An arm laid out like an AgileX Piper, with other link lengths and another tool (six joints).
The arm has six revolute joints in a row. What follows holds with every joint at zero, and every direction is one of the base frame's. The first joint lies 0.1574 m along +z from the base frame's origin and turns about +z. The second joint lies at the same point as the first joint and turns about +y. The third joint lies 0.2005 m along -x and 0.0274 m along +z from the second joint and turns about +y. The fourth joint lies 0.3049 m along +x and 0.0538 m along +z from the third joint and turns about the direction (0.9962, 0, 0.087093). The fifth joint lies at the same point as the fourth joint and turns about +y. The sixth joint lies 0.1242 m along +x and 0.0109 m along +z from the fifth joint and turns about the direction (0.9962, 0, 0.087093). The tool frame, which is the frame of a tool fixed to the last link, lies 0.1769 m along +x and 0.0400 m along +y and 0.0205 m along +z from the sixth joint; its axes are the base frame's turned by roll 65.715, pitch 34.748 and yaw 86.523 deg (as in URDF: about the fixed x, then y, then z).
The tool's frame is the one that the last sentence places.
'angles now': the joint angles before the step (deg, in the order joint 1, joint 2, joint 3, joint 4, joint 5, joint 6). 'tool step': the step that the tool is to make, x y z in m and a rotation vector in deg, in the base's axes. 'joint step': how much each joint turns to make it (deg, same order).
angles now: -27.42 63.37 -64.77 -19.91 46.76 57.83
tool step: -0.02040 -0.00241 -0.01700 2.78 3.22 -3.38
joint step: 0.01 -0.25 -0.13 -0.85 5.45 2.22
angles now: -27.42 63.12 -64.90 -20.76 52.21 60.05
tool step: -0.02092 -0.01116 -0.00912 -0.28 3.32 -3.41
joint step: 0.00 0.00 0.00 -3.51 3.82 2.28
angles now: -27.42 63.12 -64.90 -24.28 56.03 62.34
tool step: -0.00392 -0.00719 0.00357 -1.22 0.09 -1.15
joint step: 0.00 -0.01 0.01 -2.01 0.00 1.35
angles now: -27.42 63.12 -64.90 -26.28 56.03 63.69
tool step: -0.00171 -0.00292 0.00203 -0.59 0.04 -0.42
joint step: 0.01 -0.06 0.00 -0.86 0.00 0.48
